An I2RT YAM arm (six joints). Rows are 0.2 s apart.
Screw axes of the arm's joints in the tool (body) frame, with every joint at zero. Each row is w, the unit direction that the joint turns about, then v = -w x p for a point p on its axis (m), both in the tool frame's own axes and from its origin. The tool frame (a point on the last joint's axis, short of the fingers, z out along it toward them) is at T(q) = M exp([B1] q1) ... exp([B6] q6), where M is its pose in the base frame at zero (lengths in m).
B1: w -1 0 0 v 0 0.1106 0
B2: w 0 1 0 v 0.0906 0 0.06
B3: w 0 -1 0 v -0.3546 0 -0.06
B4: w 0 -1 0 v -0.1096 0 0
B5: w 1 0 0 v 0 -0.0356 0
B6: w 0 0 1 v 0 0 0
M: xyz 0.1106 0 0.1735 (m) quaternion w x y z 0.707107 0 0.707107 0
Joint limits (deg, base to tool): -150..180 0..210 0..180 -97..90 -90..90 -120..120
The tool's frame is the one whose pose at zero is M.
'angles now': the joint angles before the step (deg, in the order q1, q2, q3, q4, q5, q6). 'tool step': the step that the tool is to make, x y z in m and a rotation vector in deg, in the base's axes. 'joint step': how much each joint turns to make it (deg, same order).
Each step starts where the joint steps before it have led.
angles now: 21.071, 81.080, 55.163, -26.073, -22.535, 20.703
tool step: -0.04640, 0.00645, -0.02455, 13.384, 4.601, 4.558
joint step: 3.771, -8.499, -14.353, 11.479, -11.238, 9.761
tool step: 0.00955, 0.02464, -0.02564, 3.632, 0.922, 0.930
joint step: 3.804, 7.248, -2.324, 13.507, -0.508, 5.580
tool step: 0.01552, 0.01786, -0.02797, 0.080, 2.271, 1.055
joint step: 1.551, 9.450, 1.237, 7.102, -0.446, 1.462
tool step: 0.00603, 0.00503, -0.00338, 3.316, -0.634, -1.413
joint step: 0.203, 2.130, -0.503, 6.935, -0.470, 3.632
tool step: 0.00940, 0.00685, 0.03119, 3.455, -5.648, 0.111
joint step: 0.211, -2.309, 3.646, 0.768, 0.016, 0.180
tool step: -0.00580, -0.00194, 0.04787, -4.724, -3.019, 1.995
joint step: 0.414, -6.359, 7.681, -17.630, 1.855, -6.679
